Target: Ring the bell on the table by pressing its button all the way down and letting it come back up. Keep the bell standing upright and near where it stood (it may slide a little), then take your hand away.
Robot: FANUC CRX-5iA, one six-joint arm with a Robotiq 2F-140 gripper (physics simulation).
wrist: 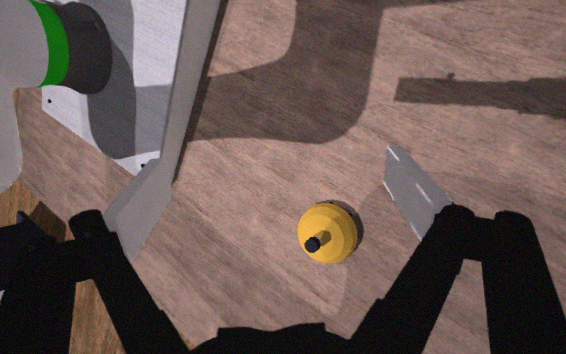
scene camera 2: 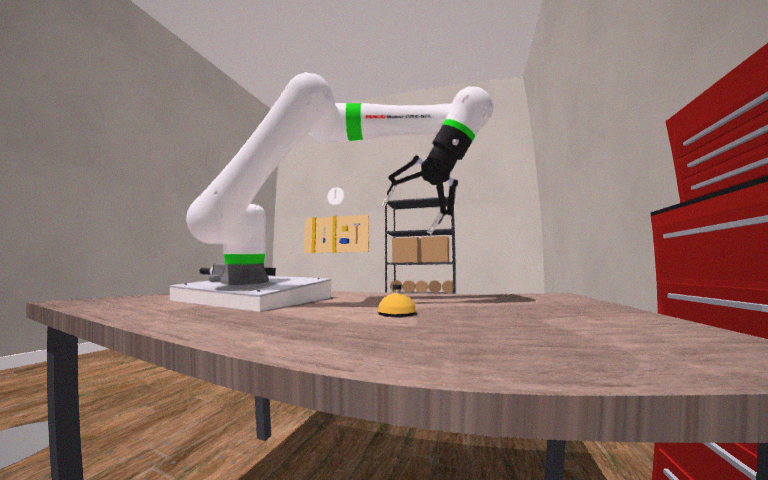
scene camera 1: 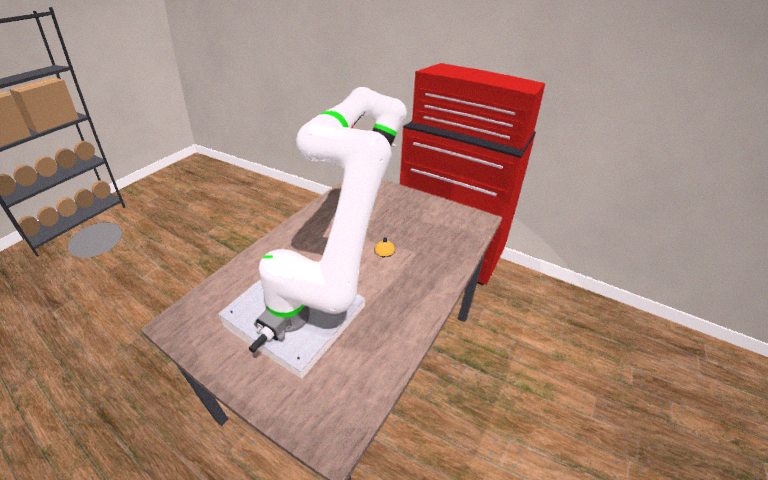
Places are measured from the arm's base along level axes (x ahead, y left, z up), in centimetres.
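Pixels of known places: gripper, fingertip midpoint: (wrist: 276,171) (scene camera 2: 406,220); arm's base, link origin: (wrist: 85,50) (scene camera 2: 245,281) (scene camera 1: 287,314).
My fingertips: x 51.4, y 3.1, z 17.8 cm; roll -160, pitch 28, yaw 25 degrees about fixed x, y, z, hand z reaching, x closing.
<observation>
Ahead of a thing's pixels: the offset from my fingertips to its top centre. Level surfaces: height alone.
A yellow dome bell @(dz -16.8, dx -0.1, dy -12.8 cm) (scene camera 1: 384,248) (scene camera 2: 397,305) (wrist: 335,225) stands upright on the wooden table @(dz -23.4 cm) (scene camera 1: 254,407) (scene camera 2: 481,350) (wrist: 240,280). Its small black button @(dz -16.8, dx -0.1, dy -12.8 cm) (scene camera 1: 385,240) (scene camera 2: 397,286) (wrist: 312,244) sticks up from the top. My gripper (scene camera 2: 408,217) (wrist: 276,171) is open, with its two fingers wide apart and nothing between them. It hangs high above the table and is tilted, well above the bell. In the wrist view the bell shows between the fingers, nearer the right one, far below. In scene camera 1 the gripper is hidden behind my arm.
My arm's base stands on a white plate (scene camera 1: 243,314) (scene camera 2: 215,296) (wrist: 155,50) on the table. A red tool cabinet (scene camera 1: 464,152) (scene camera 2: 707,271) stands beyond the table's end. A shelf rack (scene camera 1: 79,93) (scene camera 2: 419,202) stands by the wall.
</observation>
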